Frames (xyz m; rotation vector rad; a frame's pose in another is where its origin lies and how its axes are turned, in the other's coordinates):
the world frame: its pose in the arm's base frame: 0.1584 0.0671 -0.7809 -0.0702 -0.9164 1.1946
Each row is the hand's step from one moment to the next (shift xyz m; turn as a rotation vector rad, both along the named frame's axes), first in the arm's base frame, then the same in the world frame.
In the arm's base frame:
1: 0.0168 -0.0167 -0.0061 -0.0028 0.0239 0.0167
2: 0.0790 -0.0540 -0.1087 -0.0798 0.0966 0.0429
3: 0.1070 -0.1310 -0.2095 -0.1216 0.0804 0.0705
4: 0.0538 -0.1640 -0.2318 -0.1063 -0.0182 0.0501
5: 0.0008 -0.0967 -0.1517 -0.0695 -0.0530 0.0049
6: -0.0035 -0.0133 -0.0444 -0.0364 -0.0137 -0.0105
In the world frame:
1: -0.0160 -0.0166 -0.0080 0.0289 0.0036 0.0030
2: -0.1012 -0.0284 -0.0997 0.0983 0.0792 0.0400
3: -0.2200 -0.0312 -0.1521 0.0981 0.0908 0.0914
4: -0.2632 0.0071 -0.1192 0.0068 0.0489 0.1082
5: -0.1658 0.0353 -0.0602 -0.0451 0.0290 0.0692
6: -0.0365 0.0193 -0.0213 -0.0196 0.0274 0.0220

